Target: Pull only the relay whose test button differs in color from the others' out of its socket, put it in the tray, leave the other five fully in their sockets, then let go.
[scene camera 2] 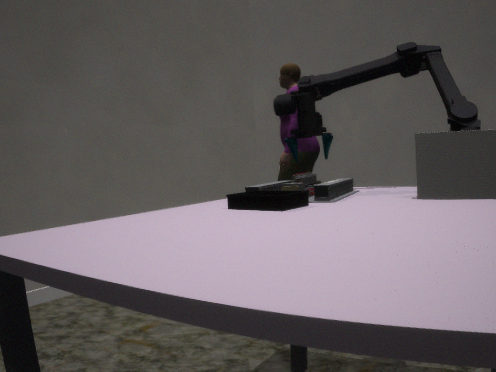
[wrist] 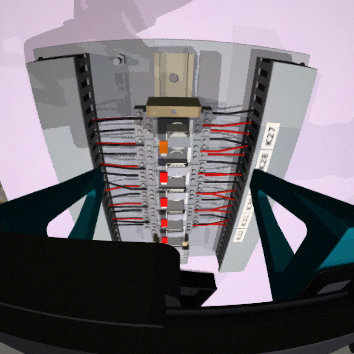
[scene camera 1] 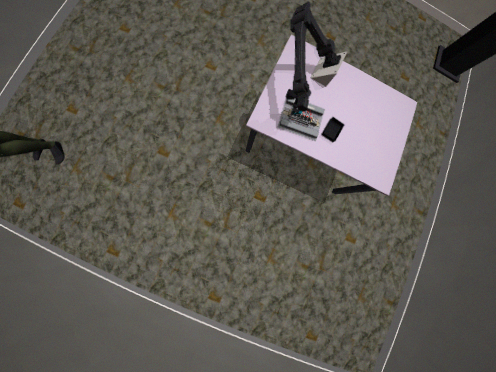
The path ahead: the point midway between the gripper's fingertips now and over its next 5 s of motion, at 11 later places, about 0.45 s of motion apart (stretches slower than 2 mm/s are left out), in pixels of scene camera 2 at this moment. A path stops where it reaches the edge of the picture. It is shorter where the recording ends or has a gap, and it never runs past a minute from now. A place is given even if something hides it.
My gripper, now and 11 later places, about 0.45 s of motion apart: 311,160; 309,162; 308,163; 307,164; 309,165; 309,165; 308,170; 308,172; 310,171; 311,166; 311,166; 308,164
